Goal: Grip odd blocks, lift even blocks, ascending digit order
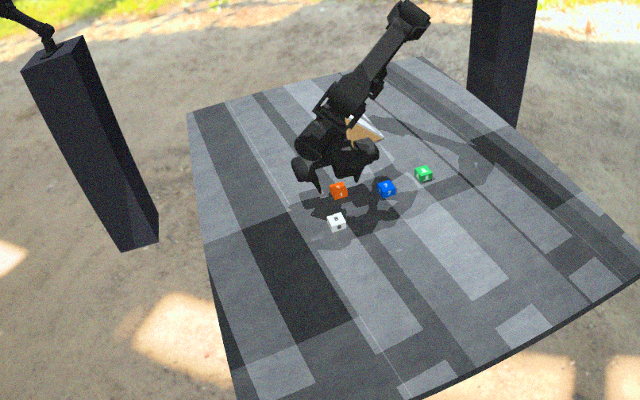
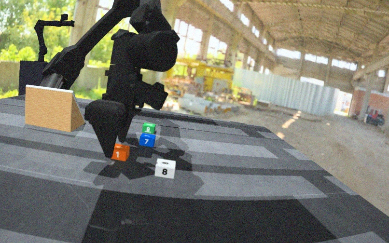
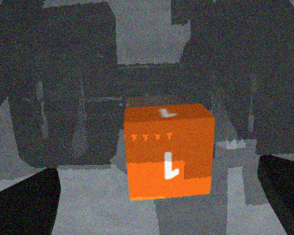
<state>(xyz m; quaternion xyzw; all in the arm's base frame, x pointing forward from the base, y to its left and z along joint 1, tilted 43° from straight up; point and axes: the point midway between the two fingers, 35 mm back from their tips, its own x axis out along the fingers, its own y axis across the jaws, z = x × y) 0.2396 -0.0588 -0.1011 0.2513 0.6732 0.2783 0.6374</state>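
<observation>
My gripper tip is 1 cm short of the orange block marked 1. The rest, counted from my gripper tip: white block marked 8 (10 cm ahead, 4 cm to the right); blue block marked 7 (5 cm ahead, 10 cm to the left); green block (3 cm ahead, 21 cm to the left).
</observation>
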